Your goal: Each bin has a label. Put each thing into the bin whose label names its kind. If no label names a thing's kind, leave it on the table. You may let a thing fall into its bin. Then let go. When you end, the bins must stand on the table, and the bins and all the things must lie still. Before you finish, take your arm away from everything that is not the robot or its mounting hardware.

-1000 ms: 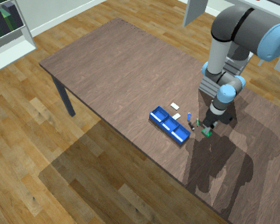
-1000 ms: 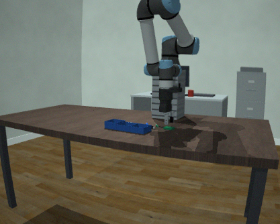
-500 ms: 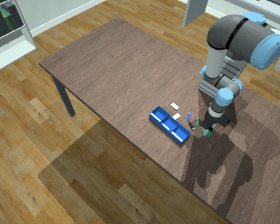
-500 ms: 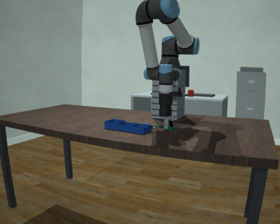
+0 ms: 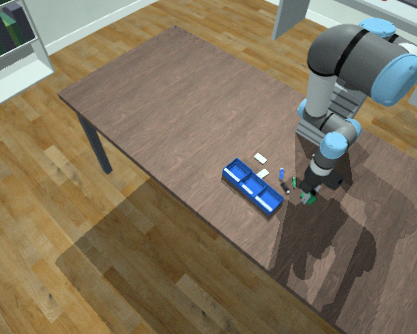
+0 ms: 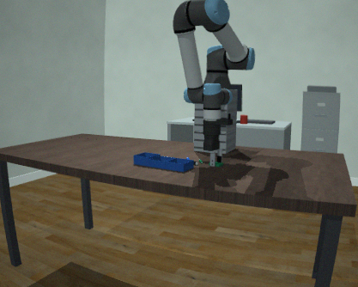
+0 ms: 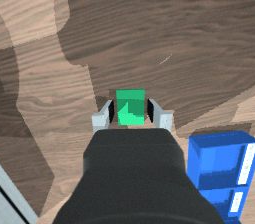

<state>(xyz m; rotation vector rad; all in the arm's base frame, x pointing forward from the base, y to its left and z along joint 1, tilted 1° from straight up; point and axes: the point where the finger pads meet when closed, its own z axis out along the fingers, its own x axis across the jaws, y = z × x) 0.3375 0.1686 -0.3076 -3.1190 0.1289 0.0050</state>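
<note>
The green block lies 1 cm below my hand. The rest, counted from my hand: blue cylinder (14 cm to the right, 1 cm below); then black cylinder (9 cm to the right, 3 cm ahead, 1 cm below); then green cylinder (8 cm to the right, 1 cm below, 1 cm behind).
</note>
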